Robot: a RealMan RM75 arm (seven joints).
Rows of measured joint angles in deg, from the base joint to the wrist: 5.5, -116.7, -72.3, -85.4, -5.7, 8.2, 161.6; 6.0, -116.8, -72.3, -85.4, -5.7, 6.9, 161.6; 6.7, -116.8, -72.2, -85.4, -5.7, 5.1, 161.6; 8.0, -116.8, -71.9, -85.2, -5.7, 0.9, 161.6; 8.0, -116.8, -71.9, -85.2, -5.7, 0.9, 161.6; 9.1, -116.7, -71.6, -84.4, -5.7, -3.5, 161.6; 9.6, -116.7, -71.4, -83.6, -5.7, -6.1, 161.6; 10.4, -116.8, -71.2, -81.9, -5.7, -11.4, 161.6; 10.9, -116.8, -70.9, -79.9, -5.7, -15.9, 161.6; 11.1, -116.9, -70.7, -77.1, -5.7, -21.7, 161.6; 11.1, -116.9, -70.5, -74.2, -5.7, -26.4, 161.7; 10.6, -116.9, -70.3, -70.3, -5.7, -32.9, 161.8; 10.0, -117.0, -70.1, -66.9, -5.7, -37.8, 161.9; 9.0, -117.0, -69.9, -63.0, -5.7, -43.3, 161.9; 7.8, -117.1, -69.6, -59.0, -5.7, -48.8, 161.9
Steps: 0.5, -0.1, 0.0, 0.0, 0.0, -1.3, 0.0; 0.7, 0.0, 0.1, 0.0, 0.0, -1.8, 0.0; 1.3, 0.0, 0.3, 0.2, 0.0, -4.2, 0.0; 0.0, 0.0, 0.0, 0.0, 0.0, 0.0, 0.0; 1.1, 0.1, 0.3, 0.8, 0.0, -4.4, 0.0; 0.5, 0.0, 0.2, 0.8, 0.0, -2.6, 0.0; 0.8, -0.1, 0.2, 1.7, 0.0, -5.3, 0.0; 0.5, 0.0, 0.3, 2.0, 0.0, -4.5, 0.0; 0.2, -0.1, 0.2, 2.8, 0.0, -5.8, 0.0; 0.0, 0.0, 0.2, 2.9, 0.0, -4.7, 0.1; -0.5, 0.0, 0.2, 3.9, 0.0, -6.5, 0.1; -0.6, -0.1, 0.2, 3.4, 0.0, -4.9, 0.1; -1.0, 0.0, 0.2, 3.9, 0.0, -5.5, 0.0; -1.2, -0.1, 0.3, 4.0, 0.0, -5.5, 0.0
